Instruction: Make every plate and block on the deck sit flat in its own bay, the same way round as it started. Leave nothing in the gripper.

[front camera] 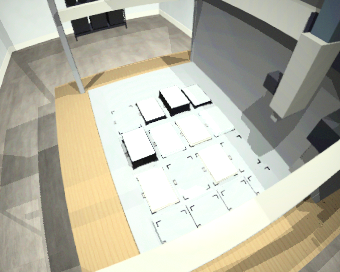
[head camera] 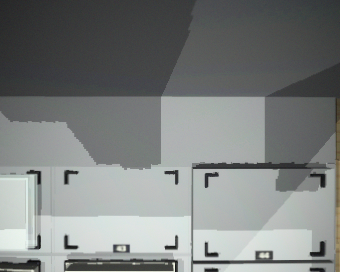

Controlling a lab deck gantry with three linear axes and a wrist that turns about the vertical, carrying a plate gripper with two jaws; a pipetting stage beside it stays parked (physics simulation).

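Places are measured from the robot's base along level axes (x ahead, y left, z up), in metres.
Where they show: robot's base, link origin: (front camera: 112, 112).
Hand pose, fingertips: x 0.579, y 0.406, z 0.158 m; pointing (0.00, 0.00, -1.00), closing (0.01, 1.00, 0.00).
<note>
Each offset is from my fingertips to the top centre of the thing. "spot": to the spot under its first point. Level surfaces: height alone.
In the front view, tall dark-sided blocks @(0.351 m back, 0.363 m right, 0.116 m down) (front camera: 140, 143) @(0.515 m back, 0.150 m right, 0.116 m down) (front camera: 174, 96) and lower dark-sided ones @(0.515 m back, 0.256 m right, 0.144 m down) (front camera: 150, 108) @(0.515 m back, 0.042 m right, 0.144 m down) (front camera: 197, 94) sit in their bays. White plates @(0.349 m back, 0.150 m right, 0.141 m down) (front camera: 194, 129) @(0.187 m back, 0.145 m right, 0.141 m down) (front camera: 218, 161) @(0.187 m back, 0.364 m right, 0.144 m down) (front camera: 157, 188) lie flat, as do thin clear plates @(0.351 m back, 0.256 m right, 0.144 m down) (front camera: 167, 138) @(0.351 m back, 0.043 m right, 0.144 m down) (front camera: 217, 121). In the head view, a clear plate @(spot: 0.304 m back, 0.038 m right, 0.144 m down) (head camera: 14, 210) lies inside the corner marks at the left. The upper edges of two more pieces show at the bottom of the head view. Dark parts of my gripper's body are at the right of the front view, beside the deck; its jaws are hidden, so their opening and contents cannot be told.
Bays 43 @(spot: 0.188 m back, 0.022 m right, 0.158 m down) (head camera: 120, 192) and 44 @(spot: 0.039 m back, 0.038 m right, 0.143 m down) (head camera: 250, 210) hold no plate. The deck @(0.158 m down) (front camera: 122, 192) has a wooden border (front camera: 82, 200). A pale box-shaped stage (front camera: 302, 70) hangs at the upper right, and a pale beam (front camera: 240, 220) crosses the front.
</note>
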